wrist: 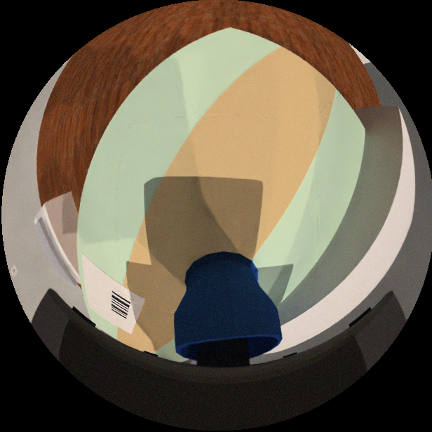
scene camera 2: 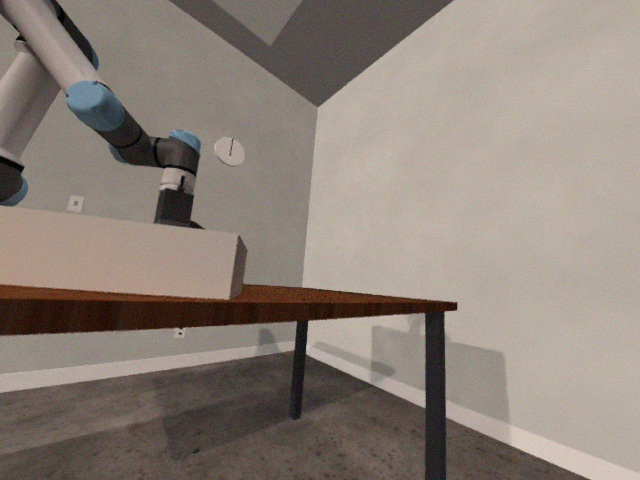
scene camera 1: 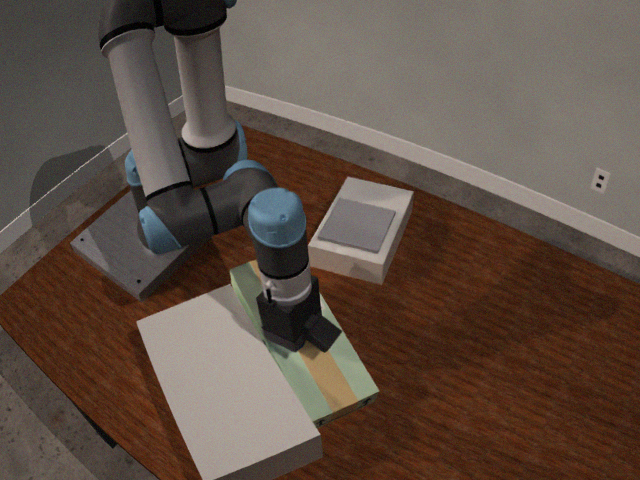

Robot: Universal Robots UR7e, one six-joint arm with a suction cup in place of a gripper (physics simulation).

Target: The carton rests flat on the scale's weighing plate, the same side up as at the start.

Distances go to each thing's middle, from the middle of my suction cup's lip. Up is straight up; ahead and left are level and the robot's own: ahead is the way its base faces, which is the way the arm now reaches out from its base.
I see the carton (scene camera 1: 330, 385) 10 mm behind my suction cup, 30 mm to the left of it and 40 mm below it. Also, from my suction cup: scale (scene camera 1: 358, 237) 60 mm behind, 360 mm to the left, 60 mm below; then large white block (scene camera 1: 233, 406) 70 mm behind, 140 mm to the right, 50 mm below.
